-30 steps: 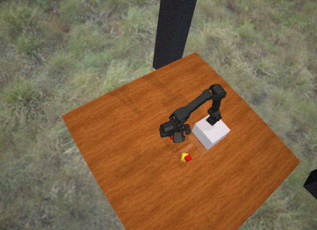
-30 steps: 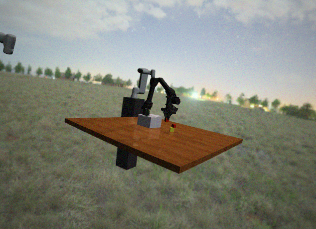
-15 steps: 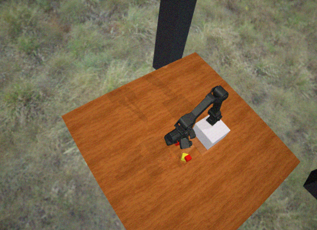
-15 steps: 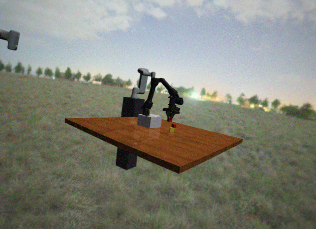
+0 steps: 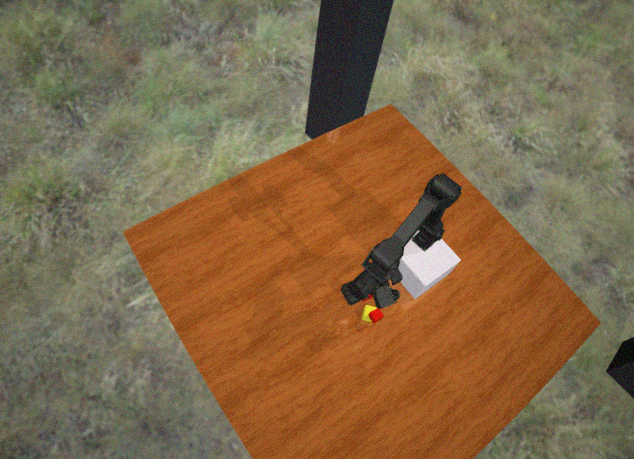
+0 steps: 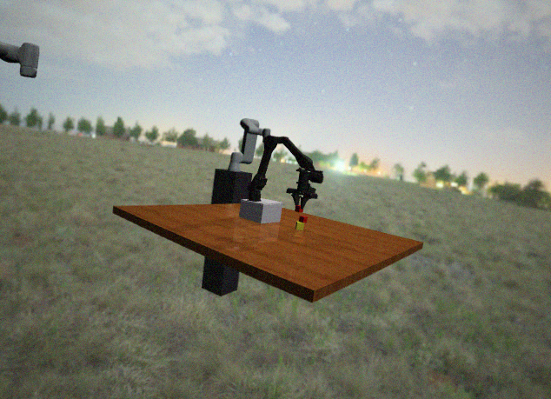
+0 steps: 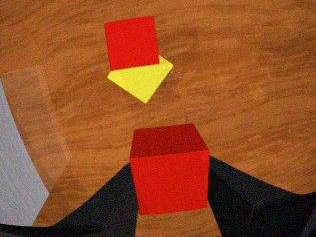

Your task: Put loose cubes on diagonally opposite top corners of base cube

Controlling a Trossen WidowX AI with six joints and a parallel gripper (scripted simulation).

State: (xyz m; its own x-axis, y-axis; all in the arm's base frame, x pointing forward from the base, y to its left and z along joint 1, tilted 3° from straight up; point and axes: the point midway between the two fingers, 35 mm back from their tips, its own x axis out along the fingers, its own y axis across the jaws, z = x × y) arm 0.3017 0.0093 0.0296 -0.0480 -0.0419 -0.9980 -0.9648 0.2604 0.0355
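Now: the red cube 6 cm to the left of my gripper tip and 6 cm below it. The rest, counted from my gripper tip: yellow cube 4 cm to the left, 10 cm below.
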